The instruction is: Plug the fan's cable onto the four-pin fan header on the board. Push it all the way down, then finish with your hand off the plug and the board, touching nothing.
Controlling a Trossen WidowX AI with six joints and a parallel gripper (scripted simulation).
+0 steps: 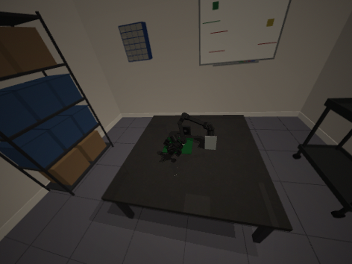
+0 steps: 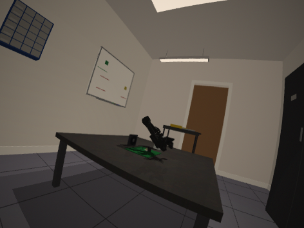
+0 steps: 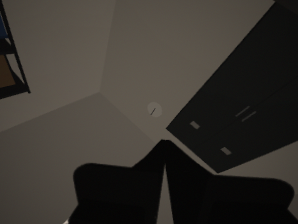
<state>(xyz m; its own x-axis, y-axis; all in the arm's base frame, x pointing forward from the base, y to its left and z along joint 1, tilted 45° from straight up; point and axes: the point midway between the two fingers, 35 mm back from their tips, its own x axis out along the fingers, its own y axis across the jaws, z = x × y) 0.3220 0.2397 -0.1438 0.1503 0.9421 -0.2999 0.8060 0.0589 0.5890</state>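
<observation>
My gripper tip is now 240 mm to the left of the black plug, 170 mm above it and 40 mm past it. From my gripper tip the other things lie so: green board (270 mm to the right, 200 mm below); then black fan (460 mm to the right, 130 mm below, 40 mm behind).
</observation>
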